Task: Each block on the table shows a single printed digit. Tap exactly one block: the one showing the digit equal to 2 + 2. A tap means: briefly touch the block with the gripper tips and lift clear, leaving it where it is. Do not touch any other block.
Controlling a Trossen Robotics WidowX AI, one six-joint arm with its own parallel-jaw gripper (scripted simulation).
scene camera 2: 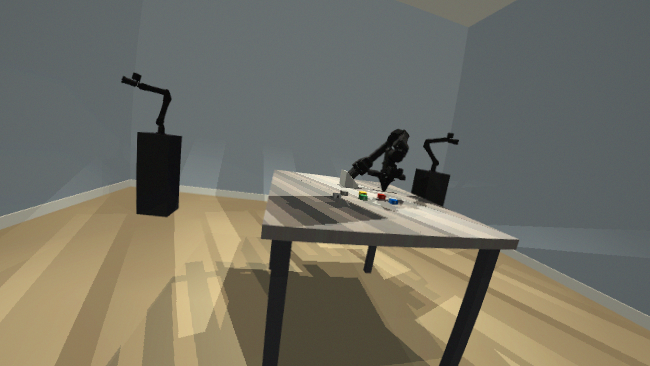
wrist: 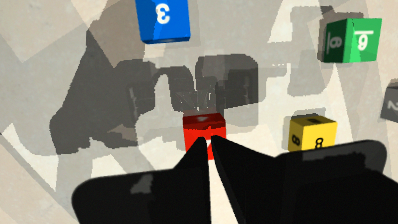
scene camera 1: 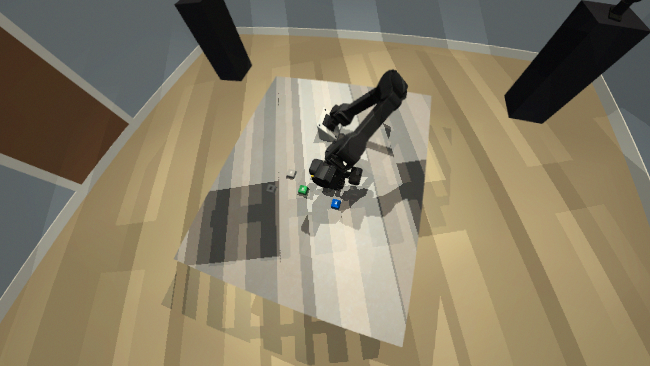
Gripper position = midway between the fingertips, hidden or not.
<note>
The gripper (wrist: 207, 142) is shut and holds nothing. Also in view: a red block (wrist: 206, 125), a green block (wrist: 350, 40) and a yellow block (wrist: 305, 133).
Scene camera 1 does not show the red block, which is hidden by the gripper.
</note>
